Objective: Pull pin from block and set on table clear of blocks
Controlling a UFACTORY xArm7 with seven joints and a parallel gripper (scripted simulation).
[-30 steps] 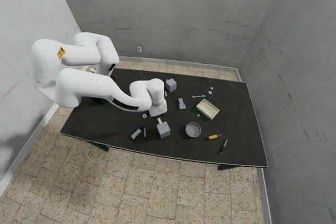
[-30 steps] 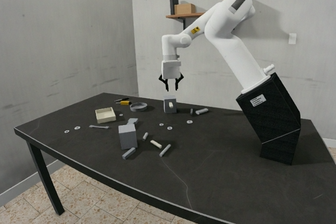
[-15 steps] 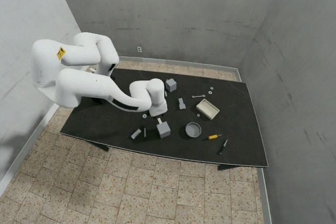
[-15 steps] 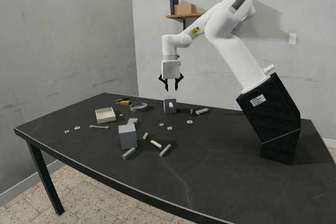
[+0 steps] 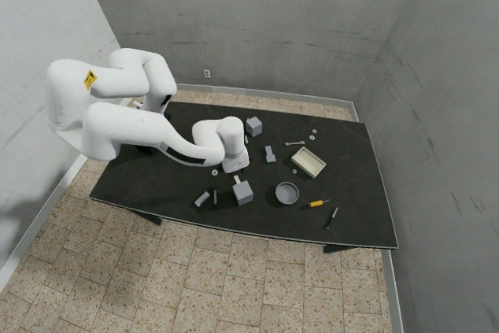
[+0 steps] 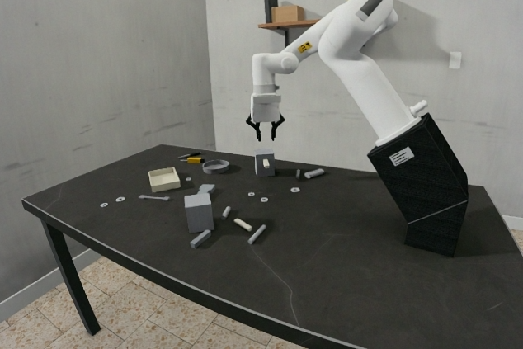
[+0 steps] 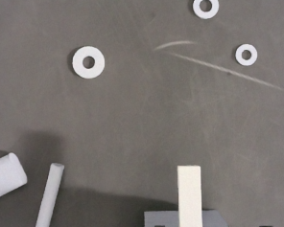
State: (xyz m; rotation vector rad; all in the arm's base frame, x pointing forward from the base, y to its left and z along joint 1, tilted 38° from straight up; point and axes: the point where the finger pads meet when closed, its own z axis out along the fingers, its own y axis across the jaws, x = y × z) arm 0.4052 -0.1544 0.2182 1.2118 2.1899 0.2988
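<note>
Now: hand 10 mm short of the short cream pin, 10 mm to the left of it and 110 mm above it. Also, from my hand: round grey dish: 240 mm ahead, 10 mm to the right, 160 mm below; short grey cylinder: 160 mm behind, 90 mm to the right, 160 mm below; cream tray: 360 mm ahead, 180 mm to the left, 160 mm below.
</note>
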